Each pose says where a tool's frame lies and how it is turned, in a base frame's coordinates. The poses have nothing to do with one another.
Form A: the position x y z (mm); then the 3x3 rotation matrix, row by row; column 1 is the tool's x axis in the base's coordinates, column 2 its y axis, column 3 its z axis. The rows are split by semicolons.
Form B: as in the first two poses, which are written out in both.
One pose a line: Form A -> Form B
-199, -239, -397; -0.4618, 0.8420, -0.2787; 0.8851, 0.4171, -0.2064; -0.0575, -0.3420, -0.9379 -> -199, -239, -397, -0.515, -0.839, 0.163, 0.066
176, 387, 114; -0.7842, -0.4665, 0.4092; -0.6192, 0.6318, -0.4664; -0.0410, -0.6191, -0.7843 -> 176, 387, 114, -0.303, 0.894, -0.303, 0.126
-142, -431, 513; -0.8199, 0.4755, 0.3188; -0.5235, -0.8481, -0.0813; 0.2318, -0.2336, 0.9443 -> -142, -431, 513, -0.145, 0.083, -0.950, 0.263
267, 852, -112; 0.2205, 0.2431, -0.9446; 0.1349, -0.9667, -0.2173; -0.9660, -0.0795, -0.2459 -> 267, 852, -112, 0.780, 0.121, -0.612, 0.044
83, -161, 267; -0.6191, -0.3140, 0.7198; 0.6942, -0.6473, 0.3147; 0.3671, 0.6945, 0.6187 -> 83, -161, 267, 0.320, 0.297, 0.849, 0.297
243, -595, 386; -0.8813, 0.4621, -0.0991; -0.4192, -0.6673, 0.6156; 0.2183, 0.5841, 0.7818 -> 243, -595, 386, -0.033, -0.329, -0.912, 0.241
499, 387, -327; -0.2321, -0.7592, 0.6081; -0.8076, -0.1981, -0.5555; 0.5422, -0.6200, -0.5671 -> 499, 387, -327, -0.619, 0.633, -0.465, 0.026
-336, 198, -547; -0.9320, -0.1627, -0.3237; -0.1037, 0.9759, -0.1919; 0.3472, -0.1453, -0.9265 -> -336, 198, -547, 0.068, -0.979, 0.086, 0.171
